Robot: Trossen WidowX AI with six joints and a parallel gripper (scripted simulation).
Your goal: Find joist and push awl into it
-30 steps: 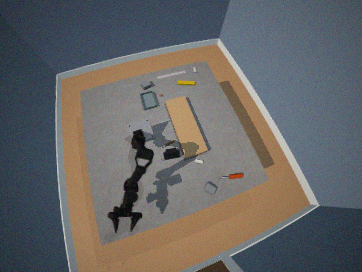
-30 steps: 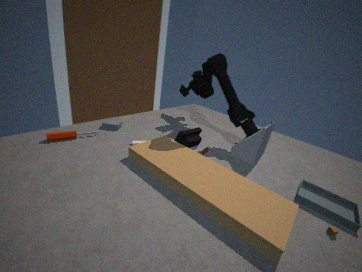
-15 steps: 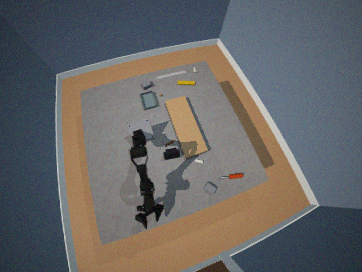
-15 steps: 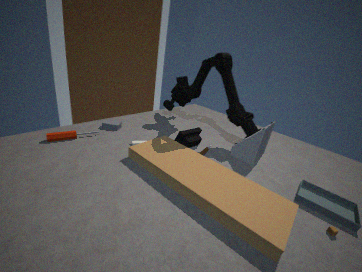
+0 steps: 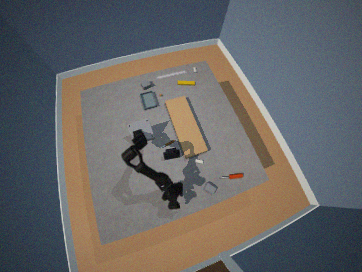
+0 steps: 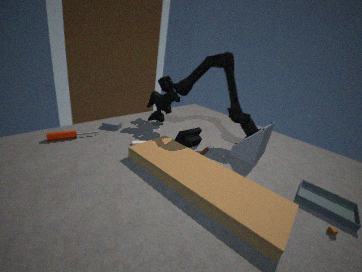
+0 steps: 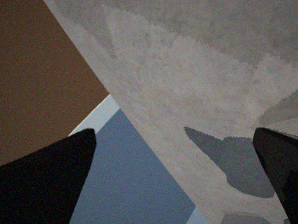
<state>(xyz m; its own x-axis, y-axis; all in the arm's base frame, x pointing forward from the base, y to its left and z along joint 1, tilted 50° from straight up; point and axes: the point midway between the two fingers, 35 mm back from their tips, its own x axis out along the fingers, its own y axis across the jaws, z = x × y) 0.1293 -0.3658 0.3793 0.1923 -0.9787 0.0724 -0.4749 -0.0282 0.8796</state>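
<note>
Now: gripper tip 36 cm to the right of the black stud finder, 4 cm short of it and 1 cm above it. From my gripper tip the other things lie so: tray (87 cm to the left, 2 cm below, 2 cm ahead); awl (43 cm to the left, 4 cm ahead, 2 cm below); small grey block (23 cm ahead, 2 cm below, 1 cm to the left).
</note>
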